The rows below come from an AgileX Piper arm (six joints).
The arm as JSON. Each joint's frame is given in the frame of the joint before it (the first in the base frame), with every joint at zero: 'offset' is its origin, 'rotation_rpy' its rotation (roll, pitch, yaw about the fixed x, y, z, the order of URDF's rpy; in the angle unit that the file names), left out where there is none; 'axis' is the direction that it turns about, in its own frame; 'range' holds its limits. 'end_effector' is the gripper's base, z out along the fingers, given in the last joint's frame.
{
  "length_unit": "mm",
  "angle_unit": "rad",
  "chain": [
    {
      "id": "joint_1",
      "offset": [
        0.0,
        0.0,
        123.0
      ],
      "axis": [
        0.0,
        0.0,
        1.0
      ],
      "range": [
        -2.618,
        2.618
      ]
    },
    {
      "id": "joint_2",
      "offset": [
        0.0,
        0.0,
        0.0
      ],
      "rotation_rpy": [
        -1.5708,
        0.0,
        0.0
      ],
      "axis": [
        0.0,
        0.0,
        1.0
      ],
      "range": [
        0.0,
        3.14
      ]
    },
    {
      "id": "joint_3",
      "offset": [
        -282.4,
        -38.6,
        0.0
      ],
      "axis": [
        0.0,
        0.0,
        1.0
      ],
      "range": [
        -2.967,
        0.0
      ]
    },
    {
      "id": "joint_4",
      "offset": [
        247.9,
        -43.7,
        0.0
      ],
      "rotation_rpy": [
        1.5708,
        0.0,
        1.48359
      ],
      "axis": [
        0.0,
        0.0,
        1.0
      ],
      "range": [
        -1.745,
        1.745
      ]
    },
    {
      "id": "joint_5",
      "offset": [
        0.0,
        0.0,
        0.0
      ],
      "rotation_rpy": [
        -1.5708,
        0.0,
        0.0
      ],
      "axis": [
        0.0,
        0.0,
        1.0
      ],
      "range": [
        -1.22,
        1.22
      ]
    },
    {
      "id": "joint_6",
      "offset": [
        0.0,
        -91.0,
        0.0
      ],
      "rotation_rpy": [
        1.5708,
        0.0,
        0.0
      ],
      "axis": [
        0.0,
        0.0,
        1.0
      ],
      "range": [
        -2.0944,
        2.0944
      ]
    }
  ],
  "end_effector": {
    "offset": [
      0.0,
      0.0,
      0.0
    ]
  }
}
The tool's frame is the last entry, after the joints.
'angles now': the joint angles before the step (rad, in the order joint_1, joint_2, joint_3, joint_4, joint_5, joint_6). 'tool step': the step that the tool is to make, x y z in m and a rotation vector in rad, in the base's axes. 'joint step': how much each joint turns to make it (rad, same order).
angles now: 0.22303 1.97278 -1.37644 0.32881 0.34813 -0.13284
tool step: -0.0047 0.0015 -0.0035 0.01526 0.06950 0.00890
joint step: -0.00028 0.00110 -0.00137 0.02171 0.06856 0.00025
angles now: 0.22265 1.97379 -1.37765 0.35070 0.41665 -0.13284
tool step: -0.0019 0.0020 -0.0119 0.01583 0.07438 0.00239
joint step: -0.00017 0.02444 -0.00251 0.02657 0.05046 -0.00021
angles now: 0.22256 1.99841 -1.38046 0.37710 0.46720 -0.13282
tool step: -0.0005 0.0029 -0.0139 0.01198 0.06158 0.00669
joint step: 0.00186 0.03252 -0.00398 0.02857 0.03326 -0.01064
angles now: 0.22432 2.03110 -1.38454 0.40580 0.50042 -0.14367
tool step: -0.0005 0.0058 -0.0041 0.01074 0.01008 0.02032
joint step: 0.01000 0.01200 -0.00283 0.03237 0.00472 -0.03094
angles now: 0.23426 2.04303 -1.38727 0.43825 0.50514 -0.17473
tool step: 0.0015 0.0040 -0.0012 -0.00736 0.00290 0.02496
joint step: 0.00748 0.01154 -0.01612 -0.00351 0.01305 -0.01300
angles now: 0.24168 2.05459 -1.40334 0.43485 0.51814 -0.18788
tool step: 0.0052 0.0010 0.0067 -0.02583 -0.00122 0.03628
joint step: 0.00018 0.00867 -0.04783 -0.04289 0.04755 0.00289
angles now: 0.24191 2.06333 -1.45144 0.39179 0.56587 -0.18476
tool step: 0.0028 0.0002 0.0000 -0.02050 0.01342 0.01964
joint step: -0.00005 0.01314 -0.02756 -0.02983 0.03335 0.00668
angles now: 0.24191 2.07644 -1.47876 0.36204 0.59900 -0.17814
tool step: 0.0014 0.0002 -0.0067 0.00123 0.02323 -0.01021
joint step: -0.00063 0.01858 -0.00680 -0.00157 0.00804 0.01478
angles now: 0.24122 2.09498 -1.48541 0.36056 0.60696 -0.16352
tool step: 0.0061 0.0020 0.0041 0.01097 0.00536 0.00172
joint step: -0.00130 0.01606 -0.04572 0.00403 0.03314 0.00608
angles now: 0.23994 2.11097 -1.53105 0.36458 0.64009 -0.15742
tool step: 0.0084 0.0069 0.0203 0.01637 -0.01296 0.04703
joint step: 0.00428 0.00747 -0.09544 0.01175 0.08256 -0.02416
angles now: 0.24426 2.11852 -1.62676 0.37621 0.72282 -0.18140
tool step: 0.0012 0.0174 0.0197 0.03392 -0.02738 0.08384
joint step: 0.02622 -0.00063 -0.07176 0.04985 0.05896 -0.06366
